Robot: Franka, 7 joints.
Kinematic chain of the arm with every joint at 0, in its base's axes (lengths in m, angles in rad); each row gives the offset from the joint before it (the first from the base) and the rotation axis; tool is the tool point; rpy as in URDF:
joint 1: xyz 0 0 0.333 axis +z
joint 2: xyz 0 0 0 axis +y
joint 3: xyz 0 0 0.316 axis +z
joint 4: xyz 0.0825 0 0 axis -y
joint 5: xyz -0.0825 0 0.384 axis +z
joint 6: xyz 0 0 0 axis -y
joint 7: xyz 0.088 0 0 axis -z
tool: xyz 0 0 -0.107 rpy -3.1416 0 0
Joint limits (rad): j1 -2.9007..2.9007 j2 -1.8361..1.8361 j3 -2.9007..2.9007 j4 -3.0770..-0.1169 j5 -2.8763..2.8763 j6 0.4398..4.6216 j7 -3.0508..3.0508
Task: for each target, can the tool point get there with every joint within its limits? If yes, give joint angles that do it. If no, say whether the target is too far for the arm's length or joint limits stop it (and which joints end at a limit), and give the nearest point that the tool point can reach.
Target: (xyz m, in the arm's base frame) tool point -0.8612 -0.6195 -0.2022
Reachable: no: too far | nearest point -0.6218 -0.4473 -0.0534 | short by 0.330 m
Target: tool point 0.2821 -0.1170 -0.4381
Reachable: no: joint limits stop it (at a limit: joint 2) | nearest point 0.2795 -0.1159 -0.3604 | short by 0.078 m
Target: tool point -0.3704 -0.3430 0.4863
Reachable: yes | joints -0.9073 0.7882 -1.4974 -2.0693 -1.2284 1.3644 -0.2109
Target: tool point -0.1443 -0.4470 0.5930
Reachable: yes | joints -1.6414 -0.3859 -0.2065 -2.1315 -0.0638 2.0655 1.5437
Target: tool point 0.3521 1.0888 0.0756
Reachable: no: too far | nearest point 0.2575 0.7964 0.1447 | short by 0.315 m
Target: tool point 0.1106 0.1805 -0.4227
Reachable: no: joint limits stop it (at a limit: joint 2) | nearest point 0.1147 0.1873 -0.3569 | short by 0.066 m
